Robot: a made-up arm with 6 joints. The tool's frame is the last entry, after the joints.
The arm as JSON. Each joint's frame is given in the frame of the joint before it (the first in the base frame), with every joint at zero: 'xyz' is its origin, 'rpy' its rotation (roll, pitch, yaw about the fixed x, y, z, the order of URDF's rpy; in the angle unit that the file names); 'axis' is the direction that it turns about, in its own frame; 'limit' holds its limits. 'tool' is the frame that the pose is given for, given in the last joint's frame.
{
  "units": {
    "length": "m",
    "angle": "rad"
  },
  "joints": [
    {
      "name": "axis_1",
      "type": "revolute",
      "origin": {
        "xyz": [
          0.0,
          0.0,
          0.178
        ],
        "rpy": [
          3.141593,
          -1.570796,
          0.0
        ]
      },
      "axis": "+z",
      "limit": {
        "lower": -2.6,
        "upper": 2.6
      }
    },
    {
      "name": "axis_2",
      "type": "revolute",
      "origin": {
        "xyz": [
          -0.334,
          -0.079,
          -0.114
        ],
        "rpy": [
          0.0,
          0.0,
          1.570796
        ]
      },
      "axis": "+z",
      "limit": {
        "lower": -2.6,
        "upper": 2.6
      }
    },
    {
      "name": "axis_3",
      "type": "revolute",
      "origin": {
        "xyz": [
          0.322,
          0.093,
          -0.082
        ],
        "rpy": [
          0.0,
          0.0,
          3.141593
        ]
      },
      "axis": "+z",
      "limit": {
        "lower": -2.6,
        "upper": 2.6
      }
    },
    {
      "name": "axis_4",
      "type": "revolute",
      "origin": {
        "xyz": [
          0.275,
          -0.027,
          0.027
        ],
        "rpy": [
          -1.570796,
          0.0,
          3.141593
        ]
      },
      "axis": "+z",
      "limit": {
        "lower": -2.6,
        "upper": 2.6
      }
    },
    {
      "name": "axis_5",
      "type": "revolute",
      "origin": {
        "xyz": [
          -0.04,
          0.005,
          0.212
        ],
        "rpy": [
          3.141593,
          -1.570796,
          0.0
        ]
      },
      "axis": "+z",
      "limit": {
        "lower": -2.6,
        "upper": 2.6
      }
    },
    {
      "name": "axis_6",
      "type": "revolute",
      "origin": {
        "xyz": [
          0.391,
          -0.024,
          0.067
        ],
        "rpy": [
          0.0,
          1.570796,
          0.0
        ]
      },
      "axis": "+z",
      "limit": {
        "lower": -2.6,
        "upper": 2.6
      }
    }
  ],
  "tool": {
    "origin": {
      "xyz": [
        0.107,
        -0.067,
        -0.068
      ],
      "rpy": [
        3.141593,
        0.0,
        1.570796
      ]
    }
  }
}
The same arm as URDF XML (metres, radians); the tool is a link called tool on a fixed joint. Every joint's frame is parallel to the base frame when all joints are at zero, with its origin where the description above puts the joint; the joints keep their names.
<robot name="arm">
<link name="base"/>
<link name="link1"/>
<link name="link2"/>
<link name="link3"/>
<link name="link4"/>
<link name="link5"/>
<link name="link6"/>
<link name="tool"/>
<joint name="axis_1" type="revolute"><parent link="base"/><child link="link1"/><origin xyz="0.0000 0.0000 0.1780"/><axis xyz="1 0 0"/><limit lower="-2.6000" upper="2.6000"/></joint>
<joint name="axis_2" type="revolute"><parent link="link1"/><child link="link2"/><origin xyz="-0.1140 0.0790 -0.3340"/><axis xyz="1 0 0"/><limit lower="-2.6000" upper="2.6000"/></joint>
<joint name="axis_3" type="revolute"><parent link="link2"/><child link="link3"/><origin xyz="-0.0820 -0.3220 -0.0930"/><axis xyz="1 0 0"/><limit lower="-2.6000" upper="2.6000"/></joint>
<joint name="axis_4" type="revolute"><parent link="link3"/><child link="link4"/><origin xyz="0.0270 0.2750 -0.0270"/><axis xyz="0 0 -1"/><limit lower="-2.6000" upper="2.6000"/></joint>
<joint name="axis_5" type="revolute"><parent link="link4"/><child link="link5"/><origin xyz="-0.0050 0.0400 -0.2120"/><axis xyz="0 -1 0"/><limit lower="-2.6000" upper="2.6000"/></joint>
<joint name="axis_6" type="revolute"><parent link="link5"/><child link="link6"/><origin xyz="-0.0240 -0.0670 -0.3910"/><axis xyz="0 0 -1"/><limit lower="-2.6000" upper="2.6000"/></joint>
<joint name="tool_fixed" type="fixed"><parent link="link6"/><child link="tool"/><origin xyz="-0.0670 0.1070 0.0680" rpy="0.0000 0.0000 0.0000"/></joint>
</robot>

